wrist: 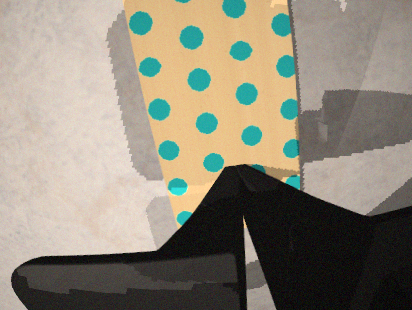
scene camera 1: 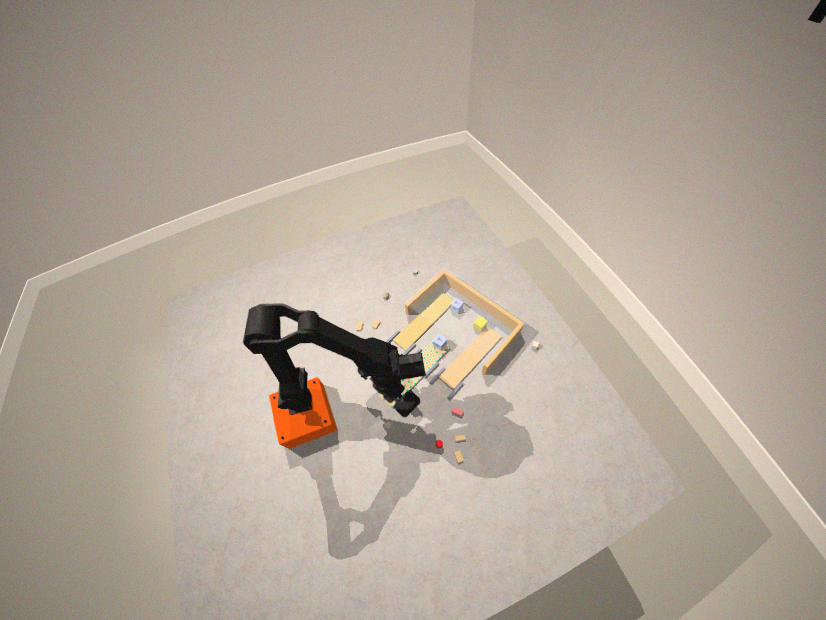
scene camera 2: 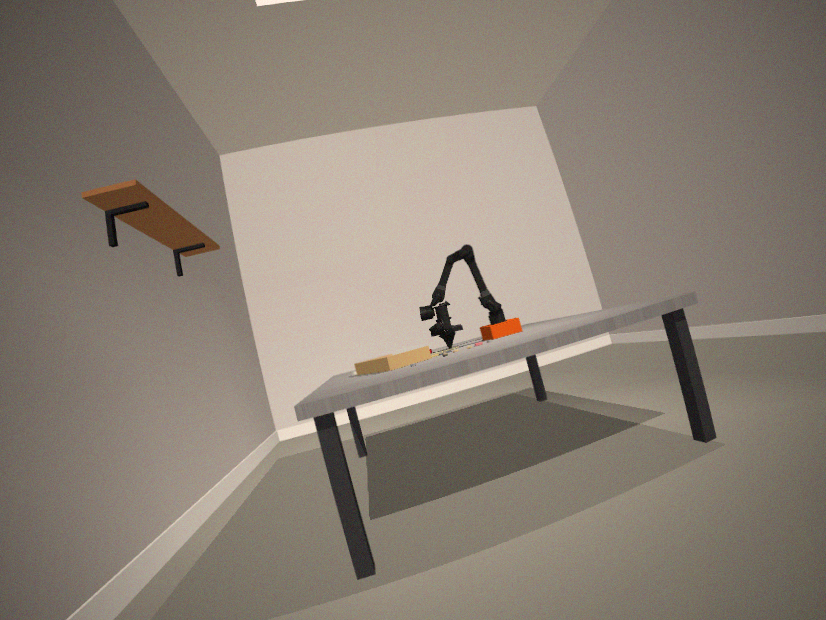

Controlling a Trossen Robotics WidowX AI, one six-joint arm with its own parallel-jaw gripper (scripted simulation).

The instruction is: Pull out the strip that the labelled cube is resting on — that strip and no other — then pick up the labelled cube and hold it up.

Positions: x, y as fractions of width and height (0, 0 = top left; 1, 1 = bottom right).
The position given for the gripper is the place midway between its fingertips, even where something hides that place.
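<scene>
There's a teal-dotted strip (wrist: 0.54, 0.30) in view here. You'd see the gripper (scene camera 1: 0.48, 0.64) as well, and the wrist view shows the gripper too (wrist: 0.57, 0.57).
</scene>
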